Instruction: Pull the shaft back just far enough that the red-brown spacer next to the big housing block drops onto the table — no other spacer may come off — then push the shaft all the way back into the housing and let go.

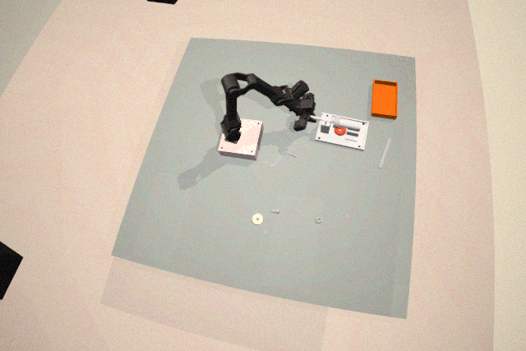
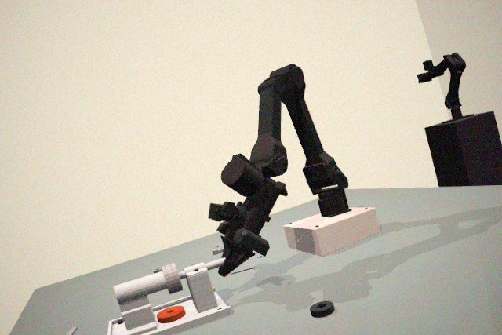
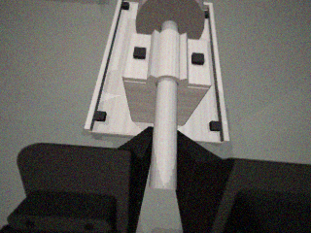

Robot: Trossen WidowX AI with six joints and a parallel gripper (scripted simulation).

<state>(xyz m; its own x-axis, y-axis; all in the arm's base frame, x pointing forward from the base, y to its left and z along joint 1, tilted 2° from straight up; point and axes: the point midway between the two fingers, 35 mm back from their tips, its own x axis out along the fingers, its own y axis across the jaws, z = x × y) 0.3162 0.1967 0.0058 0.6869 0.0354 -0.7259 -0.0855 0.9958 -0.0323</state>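
Right now my gripper tip is 6 cm short of the grey shaft and 2 cm below it. From my gripper tip the other things lie so: black ring 13 cm behind, 20 cm to the left, 5 cm below; orange-red spacer 11 cm ahead, 1 cm to the left, 4 cm below; grey spacer 9 cm ahead, 1 cm to the left, 2 cm above.
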